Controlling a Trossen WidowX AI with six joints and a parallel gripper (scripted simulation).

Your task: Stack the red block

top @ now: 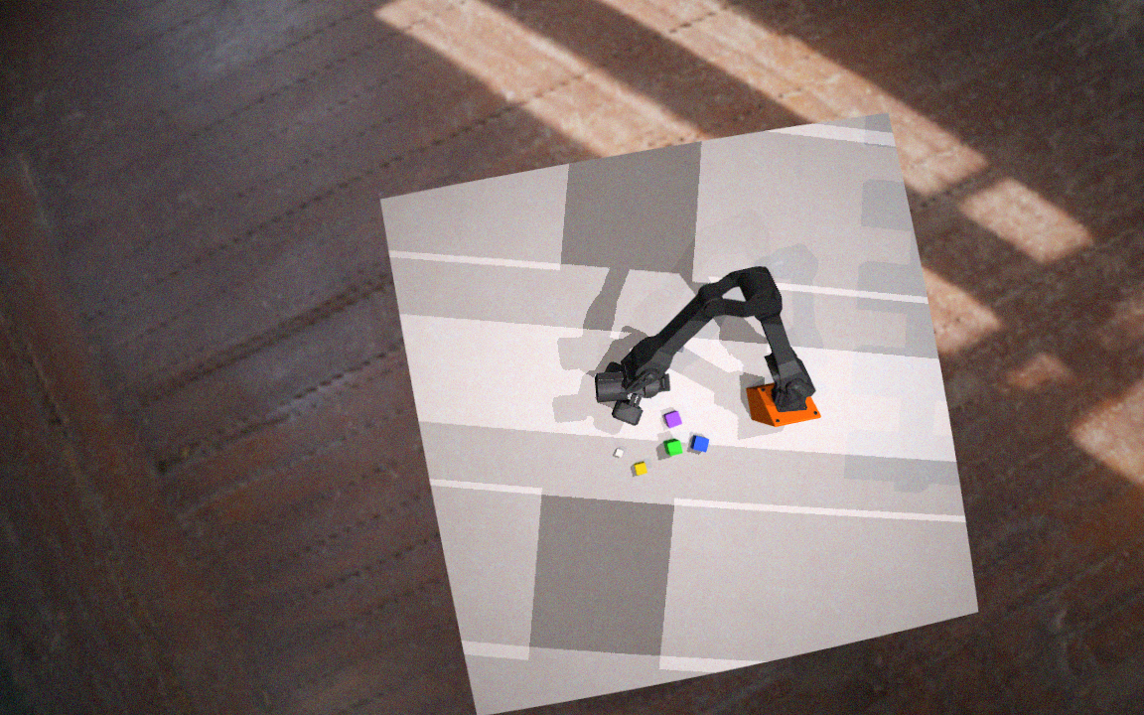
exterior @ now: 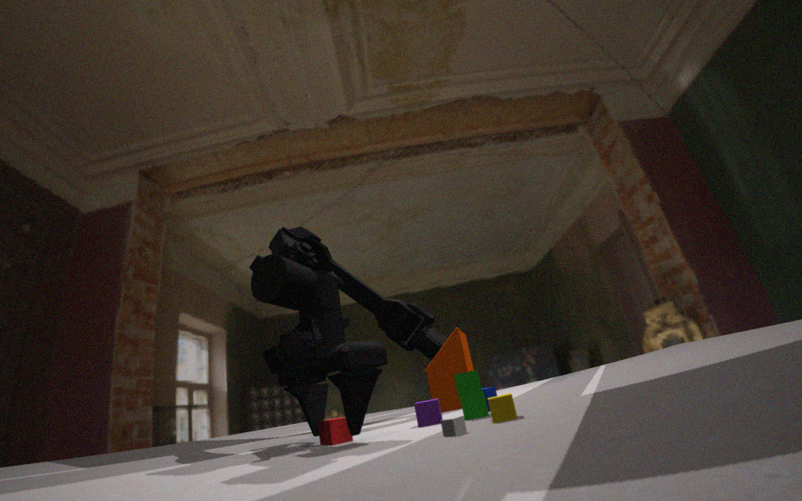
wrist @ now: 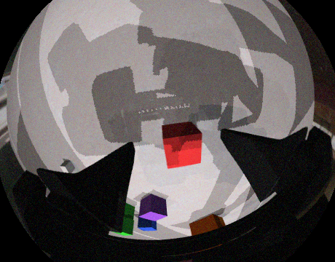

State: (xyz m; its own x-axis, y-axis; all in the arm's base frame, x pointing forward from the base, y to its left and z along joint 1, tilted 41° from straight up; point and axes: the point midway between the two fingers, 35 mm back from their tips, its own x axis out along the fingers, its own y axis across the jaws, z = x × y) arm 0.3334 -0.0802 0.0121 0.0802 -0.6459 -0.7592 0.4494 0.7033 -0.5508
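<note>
My gripper tip is 1 cm below the red block. Also, from my gripper tip: purple block 8 cm behind, 10 cm to the left, 1 cm above; yellow block 21 cm to the left; blue block 14 cm behind, 16 cm to the left, 1 cm above.
</note>
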